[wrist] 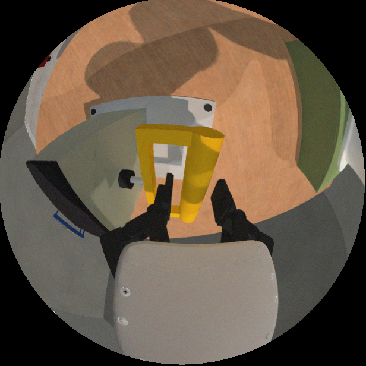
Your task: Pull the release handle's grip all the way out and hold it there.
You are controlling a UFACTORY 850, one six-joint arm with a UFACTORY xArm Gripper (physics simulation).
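Observation:
The yellow release handle [201, 160] is a rectangular loop with a thick round grip bar on its right side. A pale rod [136, 180] with a black collar [126, 179] joins its left side to the grey-green housing [92, 150]. My gripper [193, 185] is partly open. In the view, its left finger lies over the loop's opening and its right finger is to the right of the grip bar, with a gap between. The lower part of the grip bar shows between the fingers, not clamped. The left finger hides part of the loop's lower left corner.
A grey base plate [122, 106] with dark bolts lies behind the handle on the wooden table [250, 150]. A green block [312, 95] stands at the right. A blue wire-like object [70, 226] shows at lower left, and a small red item [44, 62] at upper left.

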